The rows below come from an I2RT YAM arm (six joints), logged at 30 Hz.
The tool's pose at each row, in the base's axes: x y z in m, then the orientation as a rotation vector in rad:
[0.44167 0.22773 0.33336 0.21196 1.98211 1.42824]
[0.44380 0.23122 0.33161 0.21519 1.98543 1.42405]
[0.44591 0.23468 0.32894 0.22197 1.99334 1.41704]
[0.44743 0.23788 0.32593 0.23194 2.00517 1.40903]
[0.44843 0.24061 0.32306 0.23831 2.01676 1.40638]
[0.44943 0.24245 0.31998 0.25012 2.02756 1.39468]
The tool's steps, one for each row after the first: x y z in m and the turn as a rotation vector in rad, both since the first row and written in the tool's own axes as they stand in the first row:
[0.00085 -0.00073 0.00430 0.00471 -0.00044 0.00082]
[0.00210 -0.00229 0.00873 0.01407 0.00009 0.00374]
[0.00380 -0.00411 0.01265 0.02665 0.00203 0.00930]
[0.00561 -0.00586 0.01587 0.03519 0.00732 0.01529]
[0.00707 -0.00813 0.01843 0.04976 0.00647 0.01991]

